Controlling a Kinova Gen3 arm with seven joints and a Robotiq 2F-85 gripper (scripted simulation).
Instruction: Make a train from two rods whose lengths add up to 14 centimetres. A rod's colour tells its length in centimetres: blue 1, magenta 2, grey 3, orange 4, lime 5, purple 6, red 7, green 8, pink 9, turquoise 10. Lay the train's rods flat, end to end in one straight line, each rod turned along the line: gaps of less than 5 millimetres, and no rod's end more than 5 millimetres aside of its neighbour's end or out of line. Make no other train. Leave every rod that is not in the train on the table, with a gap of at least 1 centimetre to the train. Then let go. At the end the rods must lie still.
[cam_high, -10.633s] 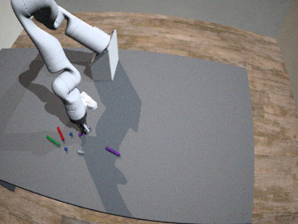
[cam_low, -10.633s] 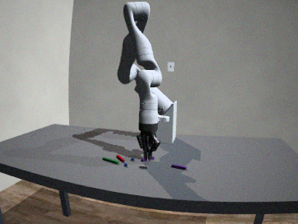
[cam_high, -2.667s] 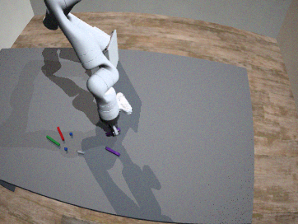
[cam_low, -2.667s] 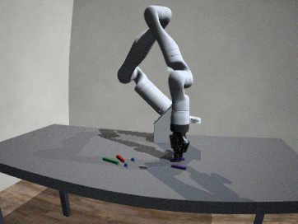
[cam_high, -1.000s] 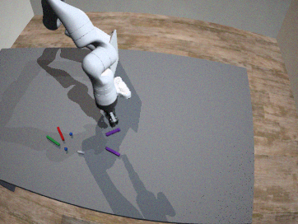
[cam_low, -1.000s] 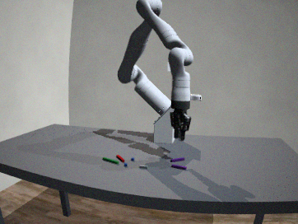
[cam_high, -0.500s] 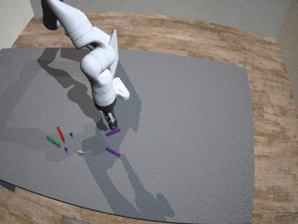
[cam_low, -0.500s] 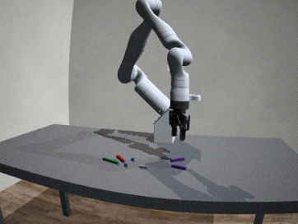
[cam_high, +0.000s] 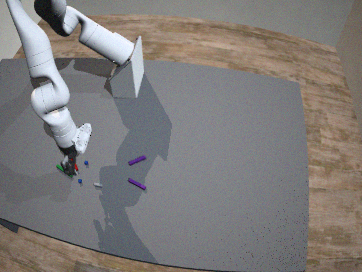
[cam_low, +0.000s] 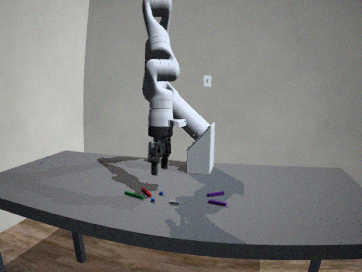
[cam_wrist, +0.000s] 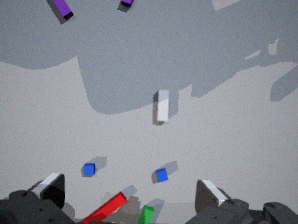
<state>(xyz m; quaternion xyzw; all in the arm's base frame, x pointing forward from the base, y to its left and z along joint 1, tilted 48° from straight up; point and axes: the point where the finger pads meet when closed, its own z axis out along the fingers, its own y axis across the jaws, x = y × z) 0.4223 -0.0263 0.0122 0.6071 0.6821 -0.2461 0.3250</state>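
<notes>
Right now the green rod is 1 cm ahead of my hand, 9 cm to the right of it and 9 cm below it. Round my hand: red rod 3 cm behind, 6 cm to the right, 9 cm below; grey rod 3 cm ahead, 6 cm to the left, 9 cm below.
</notes>
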